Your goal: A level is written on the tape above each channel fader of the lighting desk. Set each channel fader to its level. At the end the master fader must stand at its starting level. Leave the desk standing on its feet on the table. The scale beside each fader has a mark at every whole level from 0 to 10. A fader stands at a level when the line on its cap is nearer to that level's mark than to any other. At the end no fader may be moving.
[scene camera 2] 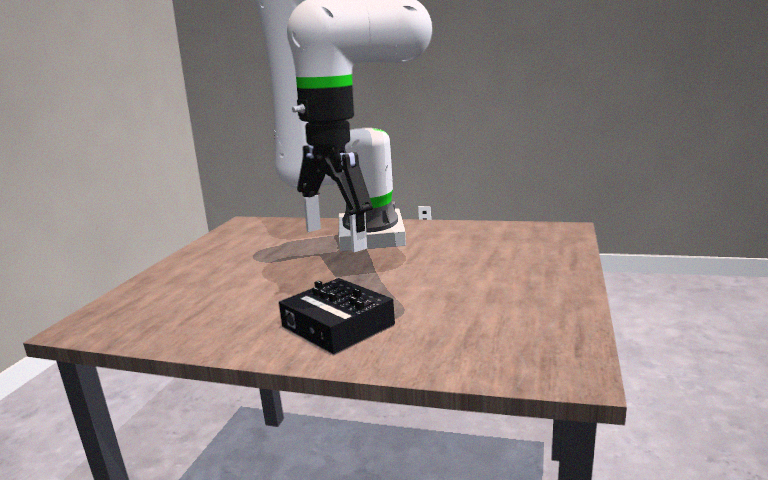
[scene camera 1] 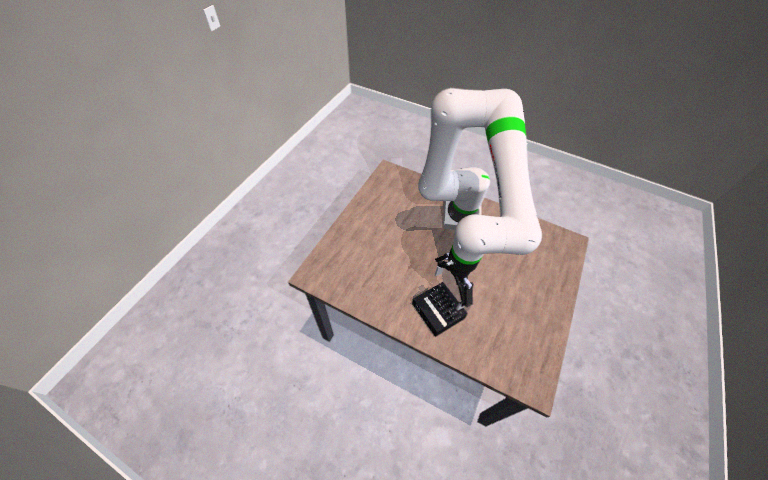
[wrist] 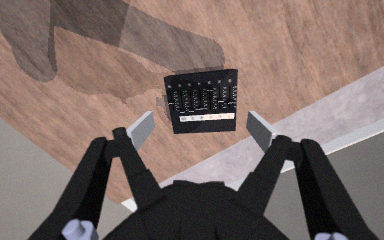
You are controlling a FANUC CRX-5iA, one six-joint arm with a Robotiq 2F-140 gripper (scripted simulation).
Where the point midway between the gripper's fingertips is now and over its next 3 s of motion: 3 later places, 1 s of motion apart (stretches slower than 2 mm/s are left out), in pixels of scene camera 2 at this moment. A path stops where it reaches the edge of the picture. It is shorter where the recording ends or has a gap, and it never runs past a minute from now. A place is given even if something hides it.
My gripper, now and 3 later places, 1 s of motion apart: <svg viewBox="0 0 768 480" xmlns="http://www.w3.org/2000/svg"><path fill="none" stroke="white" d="M335 239L348 250L348 250L328 234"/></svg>
